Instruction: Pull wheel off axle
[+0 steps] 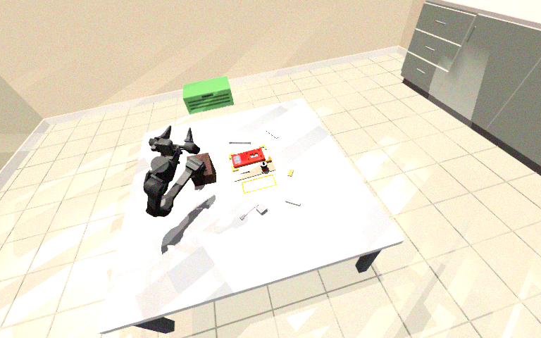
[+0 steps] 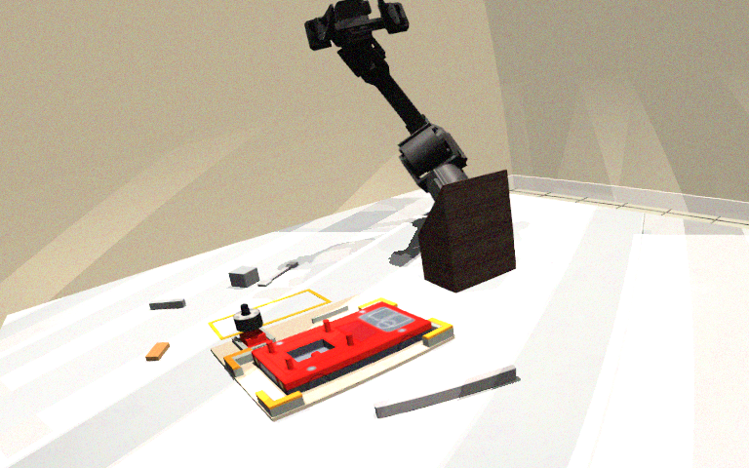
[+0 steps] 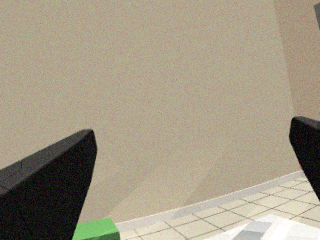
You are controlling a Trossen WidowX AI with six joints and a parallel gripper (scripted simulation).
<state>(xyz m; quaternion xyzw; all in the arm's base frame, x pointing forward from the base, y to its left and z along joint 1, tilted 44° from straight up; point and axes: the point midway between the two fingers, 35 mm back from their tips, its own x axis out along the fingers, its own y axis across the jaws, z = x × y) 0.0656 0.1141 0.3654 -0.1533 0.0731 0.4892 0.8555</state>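
Right now the dark wheel is 32 cm ahead of my gripper tip, 9 cm to the left of it and 44 cm below it.
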